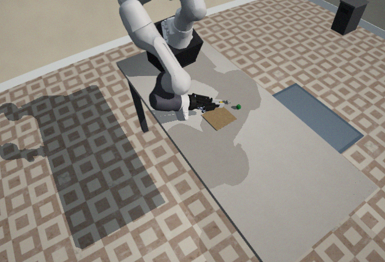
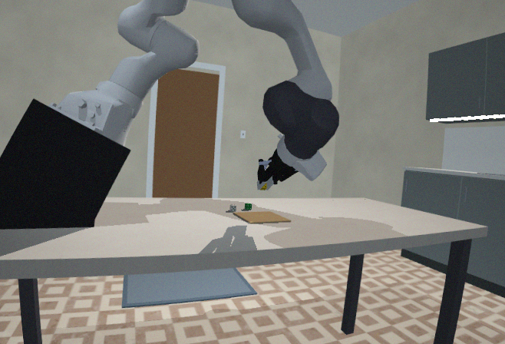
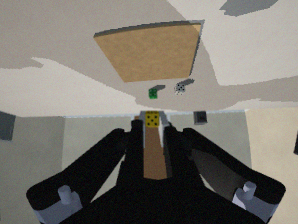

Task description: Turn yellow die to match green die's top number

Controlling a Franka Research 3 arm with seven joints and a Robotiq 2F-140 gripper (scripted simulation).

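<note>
Now: hand 2 cm to the right of the tan mat and 11 cm above it. Also, from my hand: green die: 2 cm behind, 15 cm to the left, 11 cm below; then yellow die: 2 cm to the left, 2 cm below; then white die: 8 cm behind, 12 cm to the left, 11 cm below.
</note>
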